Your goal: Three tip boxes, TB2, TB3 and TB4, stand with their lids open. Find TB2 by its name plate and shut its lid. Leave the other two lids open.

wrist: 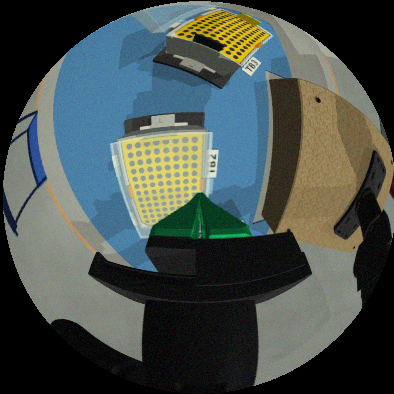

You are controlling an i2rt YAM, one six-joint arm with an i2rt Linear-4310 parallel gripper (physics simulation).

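TB2 stands left of centre, its name plate at its right side. Its clear lid lies over the pale yellow tip rack; whether it is fully down at every edge I cannot tell. TB3 stands at the top, its plate readable and its bright yellow rack uncovered; part of a clear panel shows at its upper left. TB4 does not show. My gripper is shut and empty, its green fingertips overlapping the near right part of TB2 in view. They hide that corner, and contact cannot be told.
The boxes stand on a blue mat. A large brown block with a dark side stands at the right, with a black bracket on it. A blue-edged frame shows at the far left. Black arm parts show at the lower right.
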